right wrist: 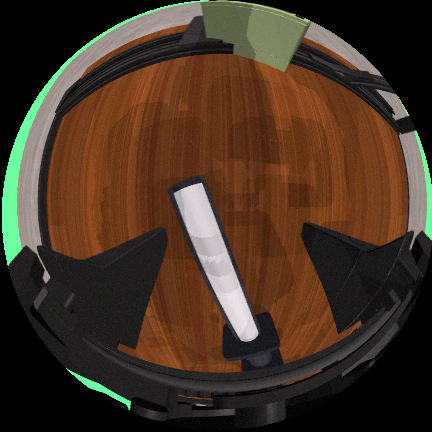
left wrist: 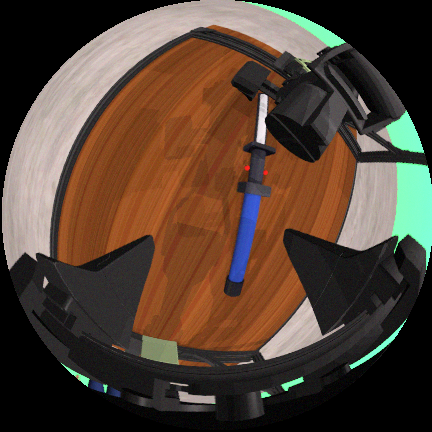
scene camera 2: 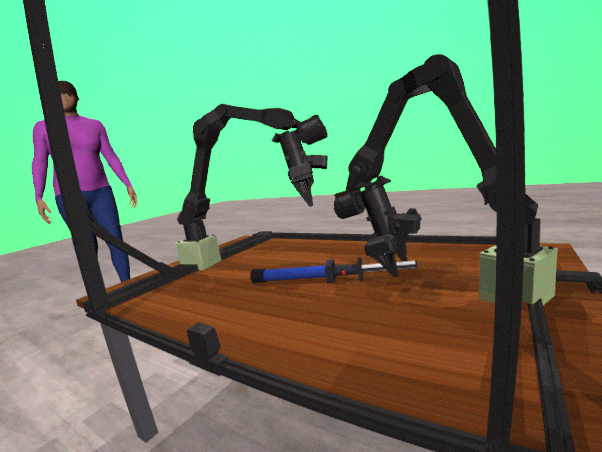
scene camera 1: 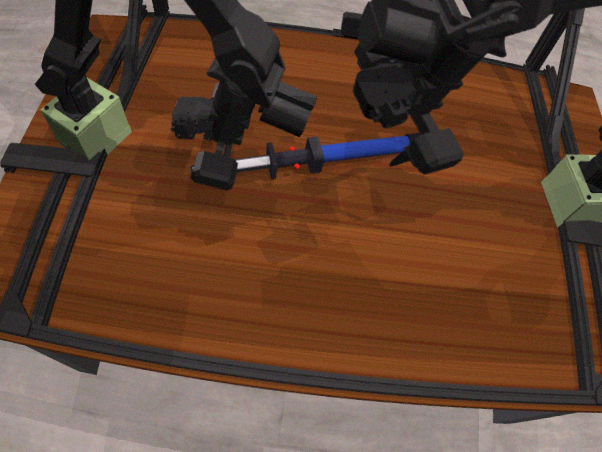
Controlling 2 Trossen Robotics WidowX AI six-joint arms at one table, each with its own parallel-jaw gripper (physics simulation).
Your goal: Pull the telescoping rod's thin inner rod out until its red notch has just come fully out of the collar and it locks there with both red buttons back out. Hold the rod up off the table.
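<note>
The rod's blue tube (scene camera 1: 365,147) (scene camera 2: 295,273) (left wrist: 245,235) lies on the table, its thin white inner rod (scene camera 1: 252,163) (left wrist: 261,120) (right wrist: 215,260) extending from the dark collar (scene camera 1: 292,158) (left wrist: 257,165). A red button shows on each side of the collar in scene camera 1 and the left wrist view. The red notch does not show. My right gripper (scene camera 1: 225,159) (scene camera 2: 400,266) (right wrist: 236,232) is open, low over the inner rod, with its fingers on either side. My left gripper (scene camera 1: 400,159) (scene camera 2: 310,204) (left wrist: 219,239) is open and empty, high above the blue tube's end.
The wooden table (scene camera 1: 320,300) (scene camera 2: 350,325) has a dark metal frame (scene camera 1: 300,367) along its edges. A small dark block (scene camera 2: 203,340) stands on the frame's near side in scene camera 2. The right forearm's dark cylinder overhangs beside the inner rod. A person (scene camera 2: 82,155) stands beyond the table.
</note>
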